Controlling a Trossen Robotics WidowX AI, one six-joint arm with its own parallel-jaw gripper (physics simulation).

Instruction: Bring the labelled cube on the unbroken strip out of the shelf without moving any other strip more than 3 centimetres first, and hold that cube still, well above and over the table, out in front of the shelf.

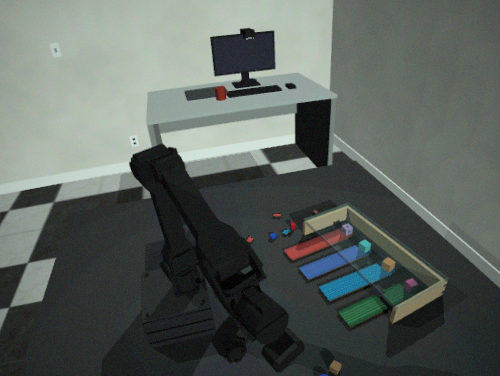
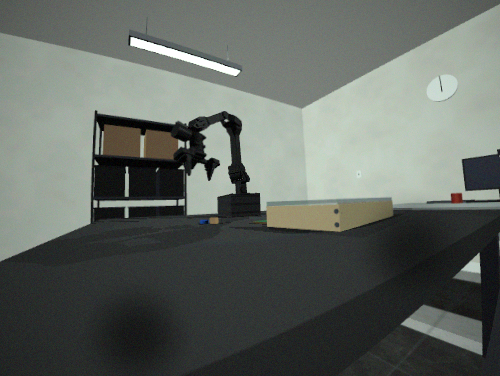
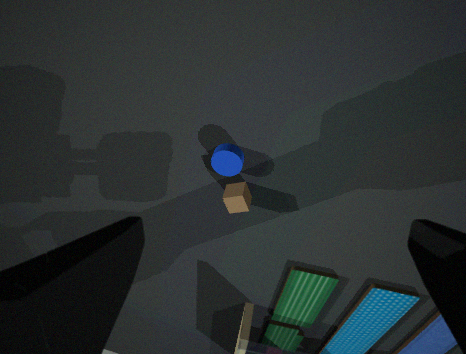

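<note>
The low wooden shelf point(image 1: 419, 306) point(image 2: 301, 216) point(image 3: 244, 325) has a clear top. A red strip point(image 1: 315, 246), a blue strip point(image 1: 327, 264) point(image 3: 431, 336), a light-blue dotted strip point(image 1: 345, 286) point(image 3: 372, 320) and a green striped strip point(image 1: 362, 311) point(image 3: 307, 297) stick out of its front. The green strip shows a break near the shelf front. Inside are a lilac cube point(image 1: 347, 229), a teal cube point(image 1: 364, 246), an orange cube point(image 1: 388, 264) and a magenta cube point(image 1: 411, 285). Labels are unreadable. My gripper point(image 2: 199, 176) point(image 3: 275, 231) is open and empty, high above the table, away from the shelf.
A loose tan cube point(image 1: 335, 367) point(image 2: 214, 220) point(image 3: 236, 198) and a blue cylinder point(image 2: 203, 221) point(image 3: 227, 161) lie on the table below my gripper. Small pieces, including a blue one point(image 1: 272, 236) and a red one point(image 1: 293, 226), lie left of the shelf.
</note>
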